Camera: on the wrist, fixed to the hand. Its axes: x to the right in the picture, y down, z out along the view.
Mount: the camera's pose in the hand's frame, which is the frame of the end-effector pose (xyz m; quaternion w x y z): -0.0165 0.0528 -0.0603 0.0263 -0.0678 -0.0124 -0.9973
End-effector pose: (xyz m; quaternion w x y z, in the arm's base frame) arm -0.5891 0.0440 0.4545 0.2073 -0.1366 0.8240 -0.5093
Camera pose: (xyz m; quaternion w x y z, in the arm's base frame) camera -0.6044 0.1218 0.4344 0.5015 0.8457 0.0826 0.1626
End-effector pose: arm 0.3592 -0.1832 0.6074 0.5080 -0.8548 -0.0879 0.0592
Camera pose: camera 0.3593 -0.2631 0.5899 0.0134 0.0315 -0.8651 -0.5004
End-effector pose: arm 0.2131 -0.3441 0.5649 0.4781 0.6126 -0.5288 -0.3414
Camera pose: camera 0.2484 -0.3136 0.6321 0.2929 -0.5068 -0.6142 0.5292
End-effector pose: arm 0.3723 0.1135 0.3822 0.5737 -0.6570 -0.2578 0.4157
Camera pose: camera 0.4072 0.0565 0.3350 0.3819 0.2061 -0.6973 -0.5705
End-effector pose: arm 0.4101 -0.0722 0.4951 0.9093 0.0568 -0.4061 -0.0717
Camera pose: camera 0.4487 -0.0147 0.4516 0.0488 -0.3439 -0.0395 0.9369
